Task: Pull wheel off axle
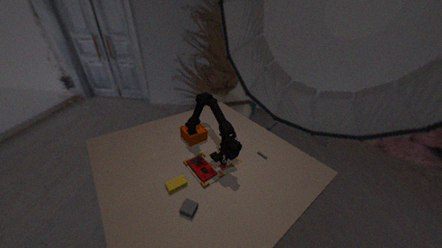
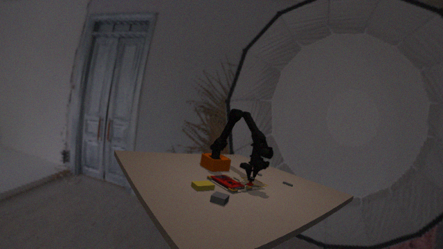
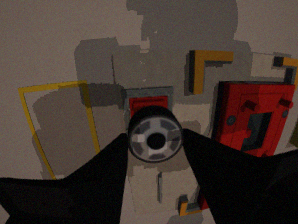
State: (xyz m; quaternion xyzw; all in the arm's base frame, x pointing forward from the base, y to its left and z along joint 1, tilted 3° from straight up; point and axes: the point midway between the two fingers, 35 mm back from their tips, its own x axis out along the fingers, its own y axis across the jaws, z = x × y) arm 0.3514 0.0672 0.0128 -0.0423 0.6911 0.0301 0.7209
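My gripper tip is 10 mm above the upright axle. Round my gripper tip: yellow block (10 mm behind, 320 mm to the right, 40 mm below); grey block (160 mm ahead, 310 mm to the right, 30 mm below); grey wheel (right at my gripper tip).
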